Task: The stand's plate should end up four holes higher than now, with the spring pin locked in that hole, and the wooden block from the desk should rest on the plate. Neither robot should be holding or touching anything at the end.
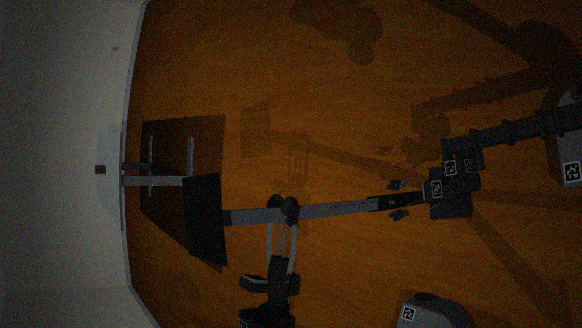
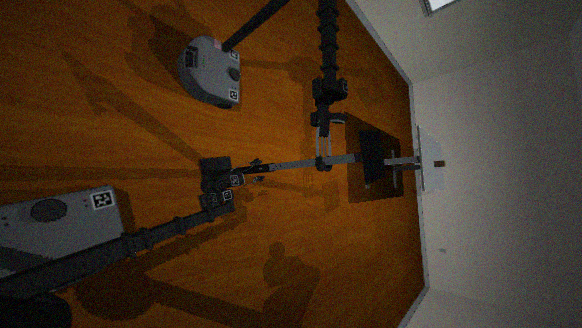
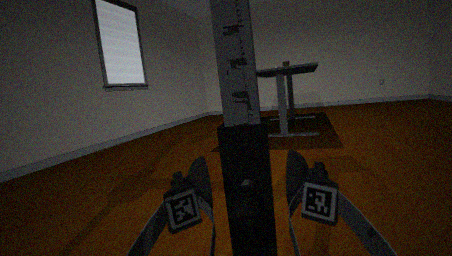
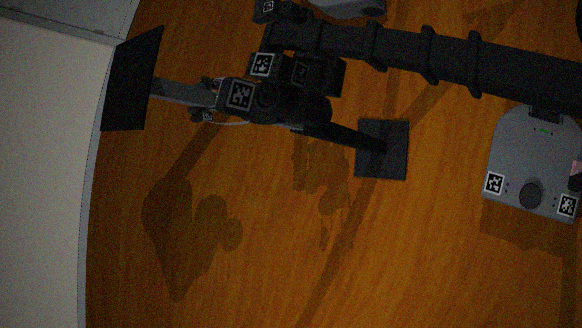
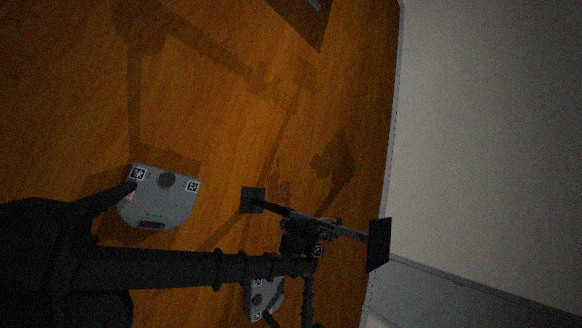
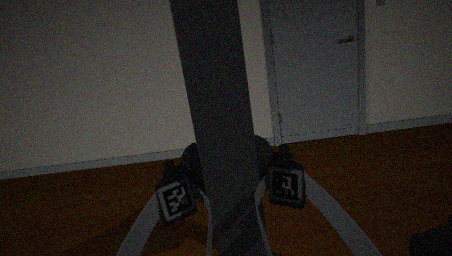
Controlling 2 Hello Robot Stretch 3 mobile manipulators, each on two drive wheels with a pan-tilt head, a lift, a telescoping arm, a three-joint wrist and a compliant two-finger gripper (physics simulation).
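Observation:
The stand's dark plate [image 1: 205, 220] [image 2: 372, 157] [image 4: 132, 82] [image 5: 379, 245] tops a grey post [image 1: 340, 207] [image 3: 237, 75] that rises from a black sleeve [image 3: 247, 210] on a square base [image 4: 395, 167] [image 5: 247, 201]. A small light spot on the sleeve may be the spring pin [image 3: 245, 183]. r1's gripper [image 1: 398, 200] [image 2: 257, 170] [image 3: 248, 172] is open, one finger each side of the sleeve, with gaps. r2's gripper [image 1: 283, 205] [image 2: 324, 162] [image 6: 228, 162] is shut on the post below the plate. The wooden block [image 1: 100, 169] [image 2: 439, 163] [image 3: 286, 64] lies on the desk [image 1: 107, 142] [image 3: 307, 67].
The desk stands on a dark mat [image 1: 170, 127] [image 2: 360, 192] beyond the stand. r1's base [image 2: 75, 225] and r2's base [image 2: 210, 70] [image 4: 530, 150] stand apart, their arms meeting at the stand. A door [image 6: 315, 75] and walls show behind. A window [image 3: 120, 45] is in the wall.

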